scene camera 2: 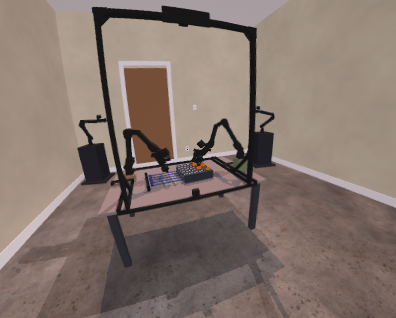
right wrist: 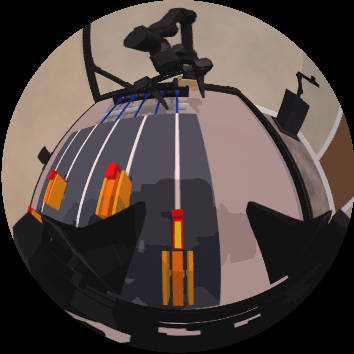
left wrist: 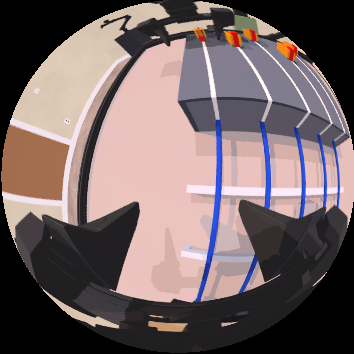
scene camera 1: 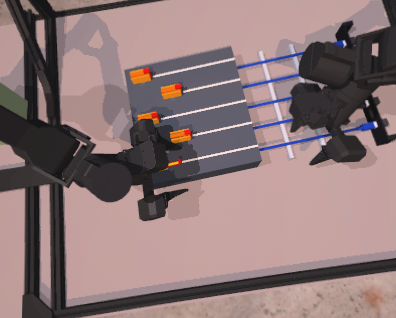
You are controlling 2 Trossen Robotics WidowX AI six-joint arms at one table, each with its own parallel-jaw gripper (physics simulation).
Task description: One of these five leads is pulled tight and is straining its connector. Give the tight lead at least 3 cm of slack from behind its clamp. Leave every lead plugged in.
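Places are measured from the left arm's base along level axes (x ahead, y left, z up), in metres.
Where they show: left gripper, between the fingertips: (right wrist: 185,102) (left wrist: 190,206) (scene camera 1: 301,147); right gripper, between the fingertips: (scene camera 2: 192,162) (right wrist: 198,207) (left wrist: 192,40) (scene camera 1: 184,169); left arm's base, origin of its link: (scene camera 2: 129,174) (right wrist: 188,77); right arm's base, origin of its link: (scene camera 2: 240,157).
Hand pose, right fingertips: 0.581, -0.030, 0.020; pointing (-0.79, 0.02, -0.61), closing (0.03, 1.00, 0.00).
Things, the pixels of their centre, and the offset from my right fingertips, as dx, dy, dz. "spot": a spot on its surface instead.
- orange holder, middle of its body: (right wrist: 177,274) +0.054, -0.016, -0.004
- yellow strip, middle of its body: (right wrist: 177,230) +0.018, -0.017, +0.000
- lowest lead, a spot on its surface: (left wrist: 218,170) (scene camera 1: 280,145) spot: -0.218, -0.020, -0.045
- white bar, a spot on its surface: (left wrist: 250,191) spot: -0.236, -0.055, -0.051
- blue plug, middle of its body: (scene camera 1: 367,126) -0.412, -0.024, -0.048
Several white-and-blue leads run from orange holders with red ends across a dark grey block (scene camera 1: 215,96) (left wrist: 230,82) (right wrist: 155,150). My right gripper (scene camera 1: 183,168) (right wrist: 198,207) is open, its fingers apart above the block's lower edge in scene camera 1. Between and below its fingertips in the right wrist view is an orange holder (right wrist: 178,290); a yellow strip (right wrist: 178,234) shows between it and its red end (right wrist: 177,215). My left gripper (scene camera 1: 303,147) (left wrist: 190,206) is open and empty, above the blue part of the lowest lead (scene camera 1: 276,146) (left wrist: 218,170). I cannot tell which lead is tight.
Other orange holders (scene camera 1: 140,76) (scene camera 1: 171,91) (scene camera 1: 180,135) stand on the block near the right gripper. A white bar (scene camera 1: 272,95) (left wrist: 250,191) crosses the blue leads. A blue plug (scene camera 1: 368,126) meets a black rail at the right in scene camera 1. A black frame surrounds the table.
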